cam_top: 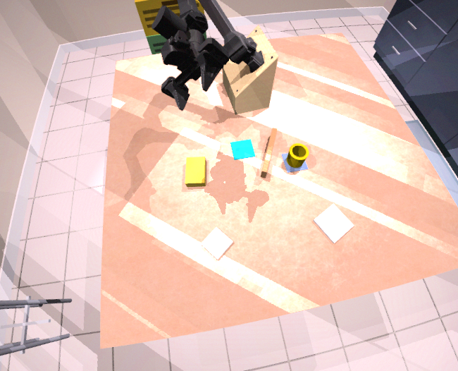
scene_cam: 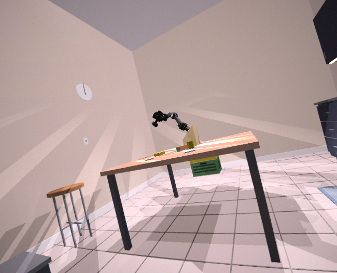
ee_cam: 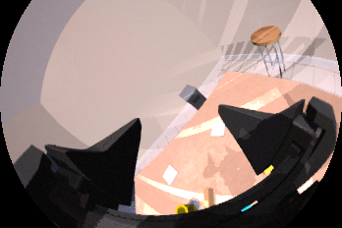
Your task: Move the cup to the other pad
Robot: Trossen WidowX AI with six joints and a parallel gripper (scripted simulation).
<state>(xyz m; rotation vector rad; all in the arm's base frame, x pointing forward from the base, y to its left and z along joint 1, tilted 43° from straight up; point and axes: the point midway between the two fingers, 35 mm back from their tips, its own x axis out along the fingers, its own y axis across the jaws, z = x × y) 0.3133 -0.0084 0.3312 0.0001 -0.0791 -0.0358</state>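
Right now my gripper tip is 350 mm above the yellow cup, 340 mm to the right of it and 40 mm past it. Also, from my gripper tip: cyan pad: 400 mm below, 150 mm to the left, 120 mm behind; then pale blue pad: 400 mm below, 340 mm to the left, 30 mm behind; then low wooden bar: 370 mm below, 240 mm to the left, 70 mm behind.
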